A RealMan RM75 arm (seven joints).
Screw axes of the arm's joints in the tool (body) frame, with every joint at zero. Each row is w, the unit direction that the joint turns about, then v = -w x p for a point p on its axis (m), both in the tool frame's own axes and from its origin. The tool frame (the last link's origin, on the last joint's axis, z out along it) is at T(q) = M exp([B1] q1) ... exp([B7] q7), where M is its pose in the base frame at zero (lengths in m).
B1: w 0 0 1 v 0 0 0
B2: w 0 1 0 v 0.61 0 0
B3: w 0 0 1 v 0 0 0
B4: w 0 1 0 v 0.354 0 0
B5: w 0 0 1 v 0 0 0
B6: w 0 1 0 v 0.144 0 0
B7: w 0 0 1 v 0 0 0
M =
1 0 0 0
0 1 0 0
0 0 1 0.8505
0 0 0 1
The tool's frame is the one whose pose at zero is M.
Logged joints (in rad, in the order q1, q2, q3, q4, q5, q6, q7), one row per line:
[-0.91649 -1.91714 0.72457 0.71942 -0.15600 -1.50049 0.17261]
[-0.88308 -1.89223 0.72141 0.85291 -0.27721 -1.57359 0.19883]
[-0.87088 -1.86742 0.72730 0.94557 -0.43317 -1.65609 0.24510]
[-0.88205 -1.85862 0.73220 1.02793 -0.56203 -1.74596 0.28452]
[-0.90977 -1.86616 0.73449 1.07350 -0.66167 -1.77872 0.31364]
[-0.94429 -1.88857 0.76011 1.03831 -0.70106 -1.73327 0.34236]
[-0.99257 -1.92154 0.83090 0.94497 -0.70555 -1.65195 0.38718]
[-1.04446 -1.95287 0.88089 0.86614 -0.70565 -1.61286 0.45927]
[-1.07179 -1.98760 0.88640 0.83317 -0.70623 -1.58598 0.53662]
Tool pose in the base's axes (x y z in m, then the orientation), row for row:
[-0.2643 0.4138 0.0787 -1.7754 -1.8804 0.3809]
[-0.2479 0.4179 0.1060 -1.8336 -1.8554 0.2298]
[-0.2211 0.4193 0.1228 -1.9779 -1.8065 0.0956]
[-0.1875 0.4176 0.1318 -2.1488 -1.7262 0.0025]
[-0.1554 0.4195 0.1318 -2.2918 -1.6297 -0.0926]
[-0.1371 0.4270 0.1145 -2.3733 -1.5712 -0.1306]
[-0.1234 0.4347 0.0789 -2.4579 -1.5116 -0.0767]
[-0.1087 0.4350 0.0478 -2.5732 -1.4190 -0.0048]
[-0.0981 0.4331 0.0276 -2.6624 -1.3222 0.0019]
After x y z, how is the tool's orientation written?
As a rotation vector, in radians.
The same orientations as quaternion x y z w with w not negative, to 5 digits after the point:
[-0.65569 -0.69447 0.14067 0.26074]
[-0.67641 -0.68445 0.08477 0.25849]
[-0.71838 -0.65612 0.03472 0.22855]
[-0.76518 -0.61469 0.00089 0.19146]
[-0.80360 -0.57144 -0.03247 0.16322]
[-0.82407 -0.54556 -0.04535 0.14565]
[-0.84459 -0.51942 -0.02636 0.12718]
[-0.87117 -0.48041 -0.00163 0.10136]
[-0.89244 -0.44320 0.00064 0.08438]

